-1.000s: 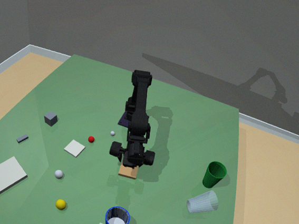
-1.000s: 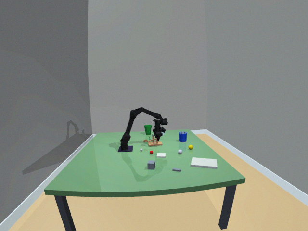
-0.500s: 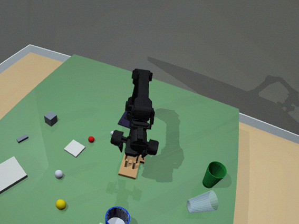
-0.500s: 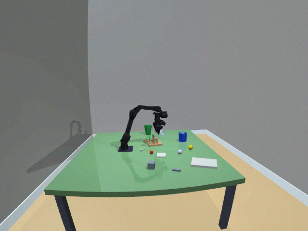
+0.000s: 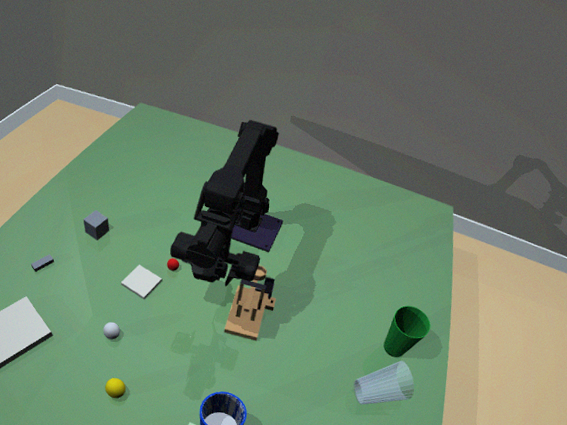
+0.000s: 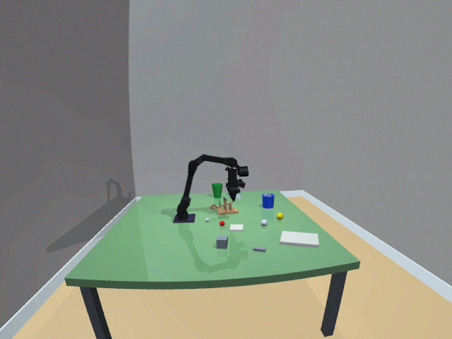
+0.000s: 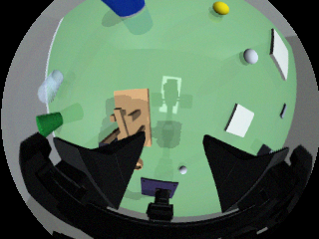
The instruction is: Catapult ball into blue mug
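Now: gripper tip 140 mm to the left of the red ball, 110 mm above it and 80 mm past it. The rest, counted from my gripper tip: white tile 190 mm to the right, 120 mm below, 10 mm ahead; small white ball 170 mm behind, 110 mm below, 70 mm to the right; wooden catapult 100 mm to the left, 70 mm below, 70 mm behind.
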